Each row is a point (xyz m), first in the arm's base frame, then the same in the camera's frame.
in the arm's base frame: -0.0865 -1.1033 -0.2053
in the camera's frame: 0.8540 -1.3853 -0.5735
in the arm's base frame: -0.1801 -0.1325 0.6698
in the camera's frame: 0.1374 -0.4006 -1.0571
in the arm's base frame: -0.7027 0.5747 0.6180
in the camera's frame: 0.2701 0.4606 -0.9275
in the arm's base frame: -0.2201 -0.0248 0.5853
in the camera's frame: 0.1587 -0.3011 -0.9571
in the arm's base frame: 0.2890 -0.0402 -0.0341
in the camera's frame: 0.0239 -0.6698 -0.2579
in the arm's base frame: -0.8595 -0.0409 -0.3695
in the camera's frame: 1.0806 -0.1101 -0.2980
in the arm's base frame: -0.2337 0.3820 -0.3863
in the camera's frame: 0.4074 -0.0893 0.0443
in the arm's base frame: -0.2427 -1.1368 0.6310
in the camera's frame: 0.6369 -1.2136 -1.3787
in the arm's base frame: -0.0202 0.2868 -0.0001
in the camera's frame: 0.1143 -0.2278 -0.2698
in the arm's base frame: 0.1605 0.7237 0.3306
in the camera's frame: -0.3586 0.0887 -0.3651
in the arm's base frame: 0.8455 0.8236 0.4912
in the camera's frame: -1.0150 -0.1674 -0.2725
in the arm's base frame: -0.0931 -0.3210 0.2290
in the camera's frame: 0.3370 -0.6661 -0.7006
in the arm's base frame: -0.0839 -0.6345 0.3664
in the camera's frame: 0.4065 -0.9141 -0.9262
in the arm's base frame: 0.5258 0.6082 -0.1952
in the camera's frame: -0.3757 -0.2748 0.1742
